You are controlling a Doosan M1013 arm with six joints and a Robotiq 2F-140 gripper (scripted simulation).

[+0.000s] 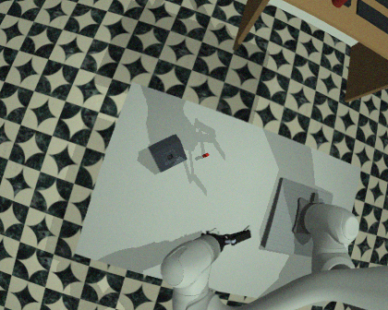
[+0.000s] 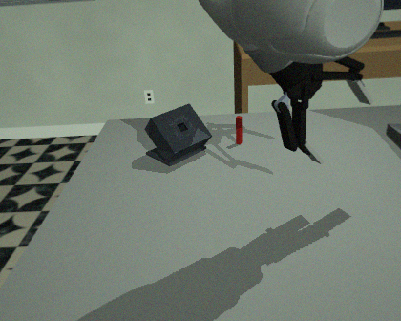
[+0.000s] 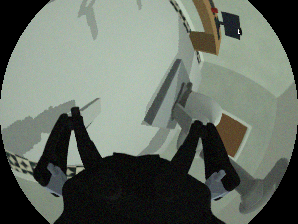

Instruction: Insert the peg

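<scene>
My hand is 280 mm to the left of the red peg, 160 mm short of it and 120 mm above it.
</scene>
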